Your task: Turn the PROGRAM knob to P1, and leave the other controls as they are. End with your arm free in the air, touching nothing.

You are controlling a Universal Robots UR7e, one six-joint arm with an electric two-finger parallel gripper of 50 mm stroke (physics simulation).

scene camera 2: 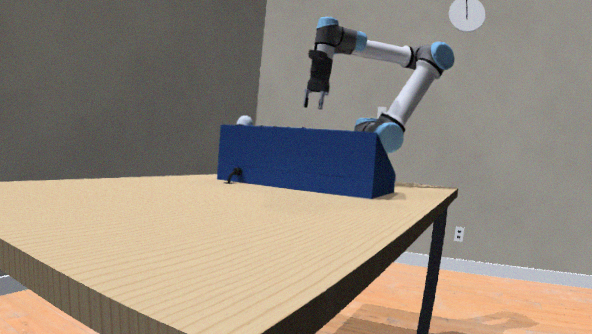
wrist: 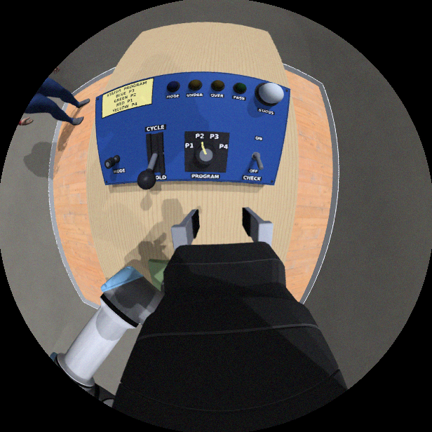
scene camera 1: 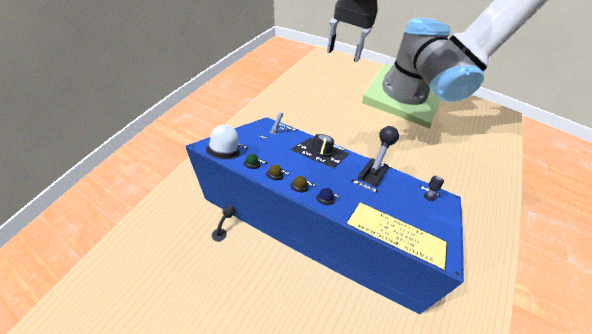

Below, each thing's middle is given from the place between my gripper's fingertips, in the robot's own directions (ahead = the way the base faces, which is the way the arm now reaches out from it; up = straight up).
Now: the blue control box (scene camera 2: pixel 350 163) 190 mm ahead of my hand, 80 mm to the left of it and 160 mm below it.
